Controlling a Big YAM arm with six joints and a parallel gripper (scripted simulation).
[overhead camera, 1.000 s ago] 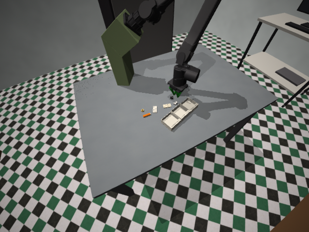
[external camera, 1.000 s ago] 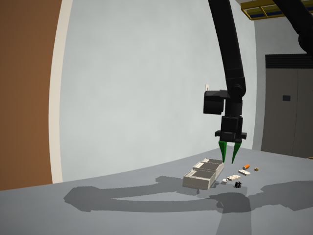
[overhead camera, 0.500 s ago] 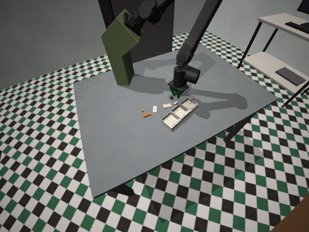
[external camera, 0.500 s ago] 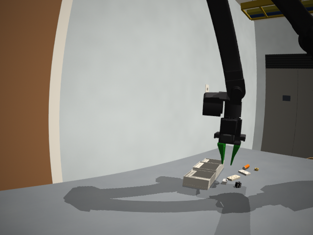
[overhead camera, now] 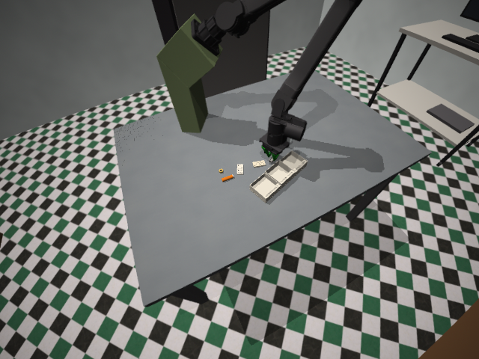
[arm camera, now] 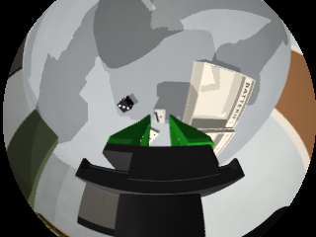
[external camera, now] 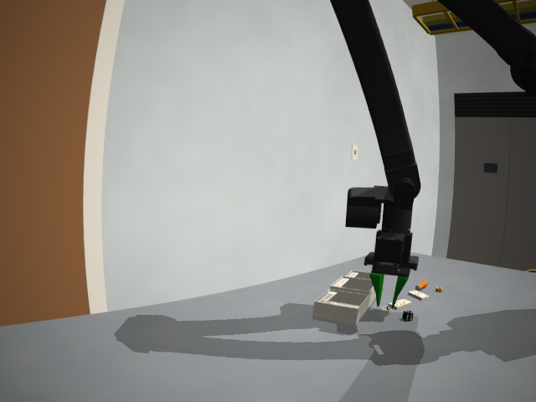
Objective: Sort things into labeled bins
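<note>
Right now my hand is 5 cm past the black die, 1 cm to the left of it and 1 cm above it. From my hand the other things lie so: three joined white bins 9 cm ahead, 1 cm to the left; then orange battery 7 cm ahead, 20 cm to the right, 2 cm below; then brass nut 2 cm ahead, 22 cm to the right, 2 cm below.
</note>
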